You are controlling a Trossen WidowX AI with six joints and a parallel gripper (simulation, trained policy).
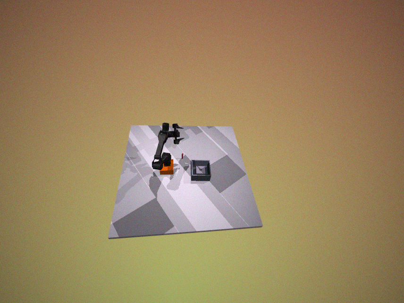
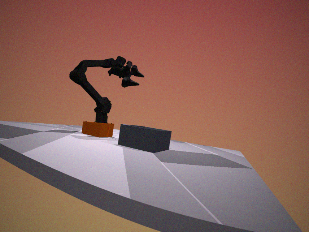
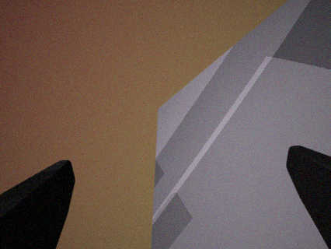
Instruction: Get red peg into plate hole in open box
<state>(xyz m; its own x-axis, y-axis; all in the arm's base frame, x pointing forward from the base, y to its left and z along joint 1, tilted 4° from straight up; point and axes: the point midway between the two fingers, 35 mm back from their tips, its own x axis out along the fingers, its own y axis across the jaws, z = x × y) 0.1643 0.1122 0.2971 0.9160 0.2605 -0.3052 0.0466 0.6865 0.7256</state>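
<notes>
The red peg lies 10 mm to the right of my gripper tip and 340 mm below it. The rest, counted from my gripper tip: light plate (160 mm ahead, 220 mm to the right, 330 mm below); then dark box (160 mm ahead, 220 mm to the right, 350 mm below).
</notes>
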